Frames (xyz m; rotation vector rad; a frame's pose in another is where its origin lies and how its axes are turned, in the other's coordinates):
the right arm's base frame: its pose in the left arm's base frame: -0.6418 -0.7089 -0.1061 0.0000 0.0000 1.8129
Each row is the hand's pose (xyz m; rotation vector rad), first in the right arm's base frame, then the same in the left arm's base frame.
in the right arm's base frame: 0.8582 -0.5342 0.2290 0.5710 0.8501 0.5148
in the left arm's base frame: -0.3289 0.2523 0.1229 -0.3933 1.2070 2.1268
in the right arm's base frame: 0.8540 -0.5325 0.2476 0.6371 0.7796 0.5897
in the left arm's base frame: -0.3296 0.2479 0.1415 -0.2776 1.2338 2.2050
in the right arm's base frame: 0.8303 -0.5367 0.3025 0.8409 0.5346 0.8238
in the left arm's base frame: -0.3198 0.2259 0.1964 0.1277 1.2985 2.4314
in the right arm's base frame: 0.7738 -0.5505 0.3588 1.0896 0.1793 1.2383
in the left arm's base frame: -0.2929 0.1743 0.2527 -0.7331 -1.3380 -2.7069
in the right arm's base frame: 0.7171 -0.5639 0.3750 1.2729 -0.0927 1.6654
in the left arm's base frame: -0.2663 0.1225 0.2689 -0.9728 -1.0718 -2.2414
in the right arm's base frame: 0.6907 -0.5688 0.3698 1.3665 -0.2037 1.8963
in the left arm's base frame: -0.2552 0.0980 0.2637 -1.0218 -0.9682 -1.9819
